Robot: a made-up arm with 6 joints.
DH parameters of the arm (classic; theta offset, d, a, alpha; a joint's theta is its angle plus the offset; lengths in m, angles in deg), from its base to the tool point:
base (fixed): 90 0.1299 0 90
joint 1: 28.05 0 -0.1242 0
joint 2: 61.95 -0.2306 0.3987 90
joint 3: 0 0.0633 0.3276 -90
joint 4: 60.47 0 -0.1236 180
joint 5: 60.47 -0.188 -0.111 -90
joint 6: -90 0.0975 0.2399 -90
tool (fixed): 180 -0.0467 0 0
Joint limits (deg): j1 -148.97..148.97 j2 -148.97..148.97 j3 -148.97..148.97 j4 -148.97..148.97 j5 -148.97..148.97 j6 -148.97..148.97
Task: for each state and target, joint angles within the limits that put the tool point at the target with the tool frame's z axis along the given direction. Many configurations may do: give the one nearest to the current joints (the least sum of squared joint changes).
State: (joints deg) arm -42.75 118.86 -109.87 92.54 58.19 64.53
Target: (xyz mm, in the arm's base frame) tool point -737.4 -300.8 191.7 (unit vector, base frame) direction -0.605 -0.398 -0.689
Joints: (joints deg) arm -41.84 148.97 -115.28 112.01 50.85 51.82
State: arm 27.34 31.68 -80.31 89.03 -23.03 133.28
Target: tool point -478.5 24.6 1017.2 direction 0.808 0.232 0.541
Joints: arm -5.67 5.90 -46.84 57.80 11.00 108.75
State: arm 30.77 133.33 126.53 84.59 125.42 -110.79
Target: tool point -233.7 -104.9 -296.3 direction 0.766 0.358 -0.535
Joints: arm 61.81 148.97 123.21 99.08 92.42 -73.11
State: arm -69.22 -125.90 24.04 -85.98 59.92 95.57
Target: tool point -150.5 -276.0 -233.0 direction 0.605 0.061 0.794
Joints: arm -60.45 -144.09 29.42 -89.23 53.01 63.40
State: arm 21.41 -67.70 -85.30 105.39 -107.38 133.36
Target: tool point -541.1 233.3 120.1 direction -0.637 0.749 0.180
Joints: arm -17.14 -59.70 -127.56 76.91 -110.67 92.05
